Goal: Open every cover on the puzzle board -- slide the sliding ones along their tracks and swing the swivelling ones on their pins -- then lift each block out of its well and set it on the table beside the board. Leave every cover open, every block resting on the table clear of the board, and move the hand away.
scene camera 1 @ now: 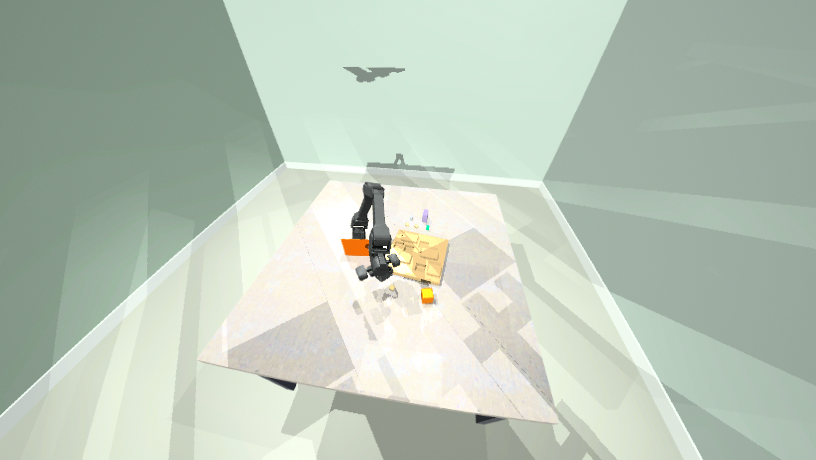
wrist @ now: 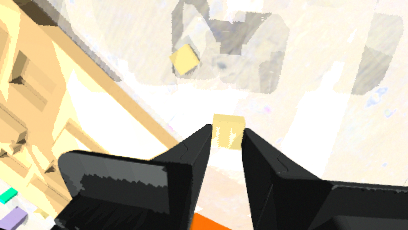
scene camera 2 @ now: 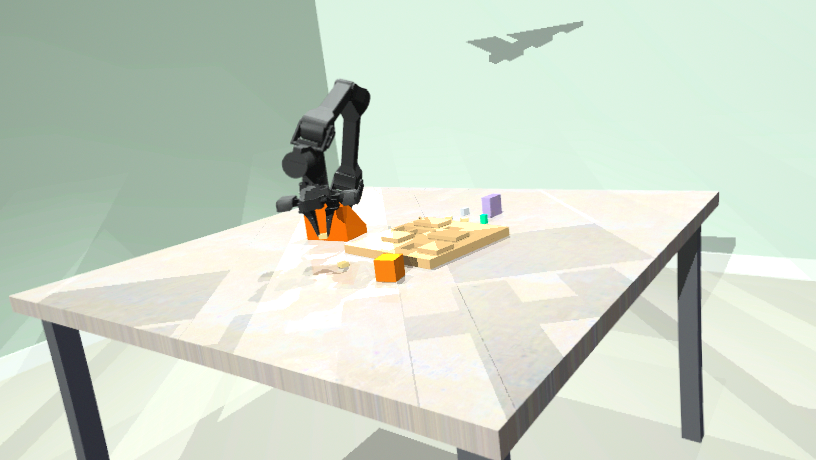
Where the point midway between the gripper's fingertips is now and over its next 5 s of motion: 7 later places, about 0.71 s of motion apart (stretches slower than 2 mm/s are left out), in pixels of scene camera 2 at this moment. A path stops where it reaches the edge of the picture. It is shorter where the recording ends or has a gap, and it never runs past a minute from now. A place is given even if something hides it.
My gripper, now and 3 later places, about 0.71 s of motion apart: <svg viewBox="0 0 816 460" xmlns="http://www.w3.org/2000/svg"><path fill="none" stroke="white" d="M323 236L325 250L327 260L325 239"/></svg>
